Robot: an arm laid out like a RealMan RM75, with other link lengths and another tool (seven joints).
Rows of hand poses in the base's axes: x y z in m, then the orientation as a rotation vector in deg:
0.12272, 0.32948, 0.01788, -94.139, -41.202, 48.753
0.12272, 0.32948, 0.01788, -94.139, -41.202, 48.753
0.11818, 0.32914, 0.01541, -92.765, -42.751, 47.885
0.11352, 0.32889, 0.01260, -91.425, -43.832, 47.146
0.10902, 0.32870, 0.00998, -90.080, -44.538, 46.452
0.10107, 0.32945, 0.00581, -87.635, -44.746, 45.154
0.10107, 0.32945, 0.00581, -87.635, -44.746, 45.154
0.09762, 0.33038, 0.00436, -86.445, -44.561, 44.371
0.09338, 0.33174, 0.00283, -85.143, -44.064, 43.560
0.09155, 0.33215, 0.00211, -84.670, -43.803, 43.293
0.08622, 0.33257, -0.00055, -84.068, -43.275, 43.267
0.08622, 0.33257, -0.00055, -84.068, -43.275, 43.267
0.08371, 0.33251, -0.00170, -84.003, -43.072, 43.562
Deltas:
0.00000, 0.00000, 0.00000, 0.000, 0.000, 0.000
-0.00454, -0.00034, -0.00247, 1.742, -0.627, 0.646
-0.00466, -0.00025, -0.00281, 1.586, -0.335, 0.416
-0.00450, -0.00019, -0.00262, 1.518, -0.110, 0.203
-0.00795, 0.00075, -0.00417, 2.641, 0.381, -0.345
0.00000, 0.00000, 0.00000, 0.000, 0.000, 0.000
-0.00345, 0.00093, -0.00145, 1.320, 0.277, -0.438
-0.00424, 0.00136, -0.00153, 1.388, 0.498, -0.641
-0.00183, 0.00041, -0.00072, 0.482, 0.243, -0.268
-0.00533, 0.00042, -0.00266, 0.449, 0.578, -0.274
0.00000, 0.00000, 0.00000, 0.000, 0.000, 0.000
-0.00251, -0.00006, -0.00115, -0.102, 0.293, 0.061

